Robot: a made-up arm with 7 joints. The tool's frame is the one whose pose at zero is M.
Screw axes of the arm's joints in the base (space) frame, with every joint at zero. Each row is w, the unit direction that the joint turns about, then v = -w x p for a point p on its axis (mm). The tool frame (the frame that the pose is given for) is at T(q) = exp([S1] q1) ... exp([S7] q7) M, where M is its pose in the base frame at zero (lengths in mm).
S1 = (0, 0, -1, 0, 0, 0)
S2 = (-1, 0, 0, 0, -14.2, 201.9)
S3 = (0, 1, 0, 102.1, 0, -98.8)
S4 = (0, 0, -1, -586.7, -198.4, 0)
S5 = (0, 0, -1, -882.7, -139.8, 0)
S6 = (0, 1, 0, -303.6, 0, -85.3)
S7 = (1, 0, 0, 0, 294, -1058.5)
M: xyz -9.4 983.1 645.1 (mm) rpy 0 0 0 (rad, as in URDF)
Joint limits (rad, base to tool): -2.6..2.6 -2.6..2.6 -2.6..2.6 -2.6..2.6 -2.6..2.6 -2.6..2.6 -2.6..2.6
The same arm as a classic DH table. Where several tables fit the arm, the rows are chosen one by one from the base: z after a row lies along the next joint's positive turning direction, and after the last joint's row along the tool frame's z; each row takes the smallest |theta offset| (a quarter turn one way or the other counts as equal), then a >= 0, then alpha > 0; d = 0 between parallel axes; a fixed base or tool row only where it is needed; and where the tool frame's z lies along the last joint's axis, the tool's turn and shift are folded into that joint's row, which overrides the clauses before.
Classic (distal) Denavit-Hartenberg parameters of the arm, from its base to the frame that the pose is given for. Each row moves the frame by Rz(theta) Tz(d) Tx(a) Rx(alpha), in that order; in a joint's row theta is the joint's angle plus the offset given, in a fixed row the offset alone. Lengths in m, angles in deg.
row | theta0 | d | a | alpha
base (fixed) | 0 | 0 | 0 | 180
joint 1 | -90 | -0.0142 | 0.2019 | 90
joint 2 | 90 | 0.0988 | 0.1163 | 90
joint 3 | 90 | 0.3848 | 0.0996 | 90
joint 4 | -78.8 | 0 | -0.3017 | 0
joint 5 | 78.8 | -0.4057 | -0.0545 | -90
joint 6 | -90 | 0.1758 | 0.0096 | 90
joint 7 | -90 | 0.0759 | 0.0754 | 90
tool (fixed) | 90 | 0.3511 | 0 | 0
Joint limits (deg, base to tool): -148.97..148.97 -148.97..148.97 -148.97..148.97 -148.97..148.97 -148.97..148.97 -148.97..148.97 -148.97..148.97

